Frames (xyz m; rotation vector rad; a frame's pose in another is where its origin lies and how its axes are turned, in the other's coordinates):
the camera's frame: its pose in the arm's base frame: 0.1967 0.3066 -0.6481 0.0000 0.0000 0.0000
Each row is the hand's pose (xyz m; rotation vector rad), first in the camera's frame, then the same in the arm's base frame.
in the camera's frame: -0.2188 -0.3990 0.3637 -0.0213 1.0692 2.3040
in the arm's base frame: -0.0221 -0.0924 -0.2844 -0.0213 1.0692 2.3040
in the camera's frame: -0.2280 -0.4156 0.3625 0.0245 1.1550 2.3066
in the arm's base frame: -0.0313 -0.1090 -0.2856 0.0245 1.1550 2.3066
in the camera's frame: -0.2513 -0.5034 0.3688 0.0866 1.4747 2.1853
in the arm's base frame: -0.0546 -0.1968 -0.2793 0.0866 1.4747 2.1853
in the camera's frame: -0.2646 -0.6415 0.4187 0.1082 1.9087 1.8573
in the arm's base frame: -0.0679 -0.3349 -0.2294 0.1082 1.9087 1.8573
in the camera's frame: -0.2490 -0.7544 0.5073 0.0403 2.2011 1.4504
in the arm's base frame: -0.0523 -0.4478 -0.1408 0.0403 2.2011 1.4504
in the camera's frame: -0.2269 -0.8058 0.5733 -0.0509 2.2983 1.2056
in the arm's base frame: -0.0302 -0.4992 -0.0748 -0.0509 2.2983 1.2056
